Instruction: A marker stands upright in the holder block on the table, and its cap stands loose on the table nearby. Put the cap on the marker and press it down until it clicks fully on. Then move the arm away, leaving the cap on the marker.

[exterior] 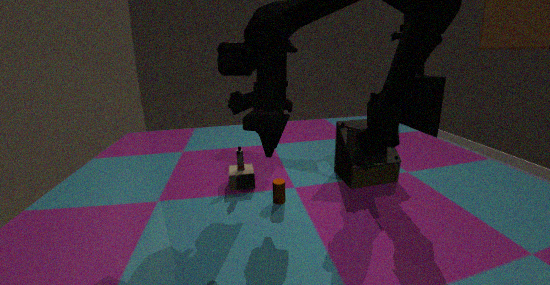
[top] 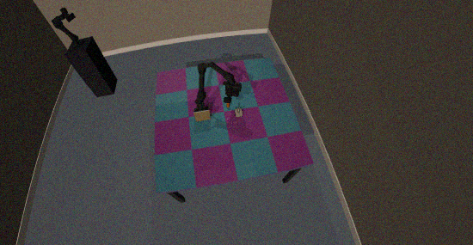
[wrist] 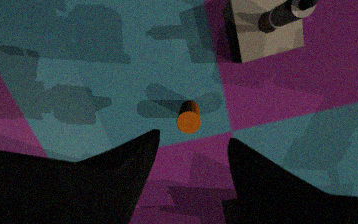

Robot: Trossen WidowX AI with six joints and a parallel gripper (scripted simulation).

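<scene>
Right now the orange cap is 10 mm behind my gripper tip, 10 mm to the left of it and 90 mm below it. From my gripper tip the other things lie so: holder block: 70 mm ahead, 90 mm to the right, 100 mm below.
</scene>
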